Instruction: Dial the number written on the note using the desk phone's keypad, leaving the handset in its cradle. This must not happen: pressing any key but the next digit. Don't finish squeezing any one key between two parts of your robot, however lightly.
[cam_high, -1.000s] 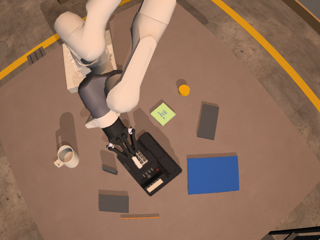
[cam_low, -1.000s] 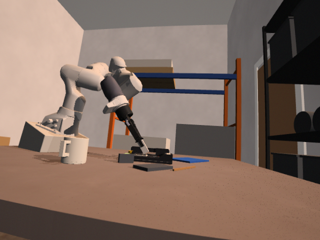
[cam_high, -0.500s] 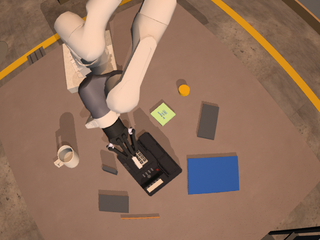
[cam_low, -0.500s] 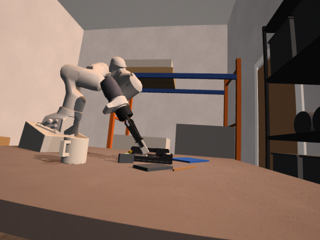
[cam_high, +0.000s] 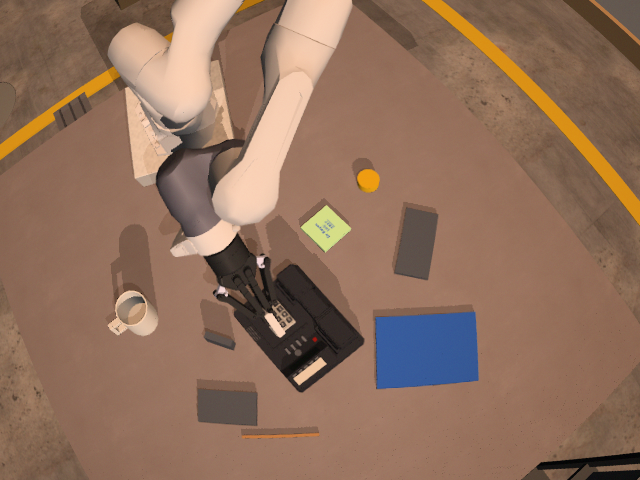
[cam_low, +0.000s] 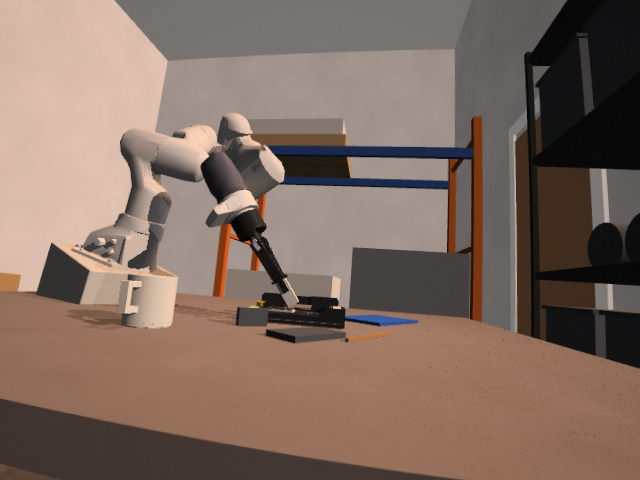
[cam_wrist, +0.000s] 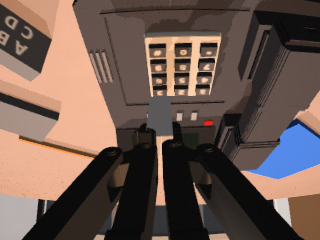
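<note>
The handset lies 3 cm ahead of my hand, 9 cm to the left of it and 2 cm below it. From my hand the other things lie so: pencil (17 cm ahead, 16 cm to the right, 7 cm below); then grey block (6 cm behind, 10 cm to the right, 5 cm below); then note (9 cm behind, 23 cm to the left, 6 cm below).
</note>
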